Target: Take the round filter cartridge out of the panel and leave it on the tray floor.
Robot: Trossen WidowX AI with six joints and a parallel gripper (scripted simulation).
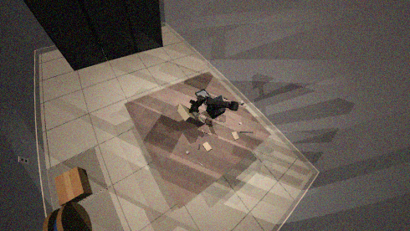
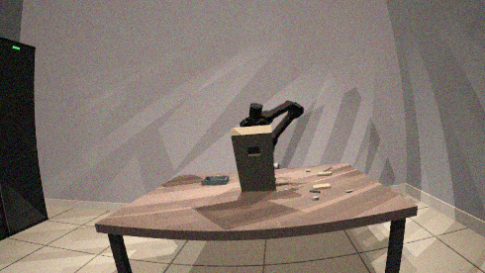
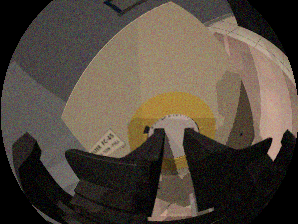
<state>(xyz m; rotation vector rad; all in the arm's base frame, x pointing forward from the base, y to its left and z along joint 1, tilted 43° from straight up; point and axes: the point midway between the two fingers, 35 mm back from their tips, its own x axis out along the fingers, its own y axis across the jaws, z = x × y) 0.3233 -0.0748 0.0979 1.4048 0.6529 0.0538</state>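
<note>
The round filter cartridge lies 1 cm ahead of my gripper tip and 1 cm below it. From my gripper tip the other things lie so: service panel box 4 cm behind, 8 cm below; then grey tray 40 cm behind, 30 cm to the right, 25 cm below.
</note>
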